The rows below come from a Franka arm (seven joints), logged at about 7 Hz.
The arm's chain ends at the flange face. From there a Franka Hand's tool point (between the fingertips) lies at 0.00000 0.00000 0.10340 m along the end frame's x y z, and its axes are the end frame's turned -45 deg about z.
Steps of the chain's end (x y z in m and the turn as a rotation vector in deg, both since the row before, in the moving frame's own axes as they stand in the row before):
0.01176, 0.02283, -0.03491, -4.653, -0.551, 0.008
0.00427, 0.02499, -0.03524, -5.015, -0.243, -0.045
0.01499, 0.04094, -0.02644, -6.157, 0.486, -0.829
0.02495, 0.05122, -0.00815, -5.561, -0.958, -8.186
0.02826, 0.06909, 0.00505, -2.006, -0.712, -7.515
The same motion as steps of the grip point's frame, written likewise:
-0.01446, 0.02969, -0.03526, -2.901, -3.680, 0.008
-0.02135, 0.02677, -0.03564, -3.374, -3.718, -0.045
-0.02551, 0.04806, -0.02704, -4.697, -4.010, -0.829
-0.02643, 0.06030, -0.00865, -3.255, -4.610, -8.186
-0.03222, 0.07071, 0.00498, -0.915, -1.922, -7.515

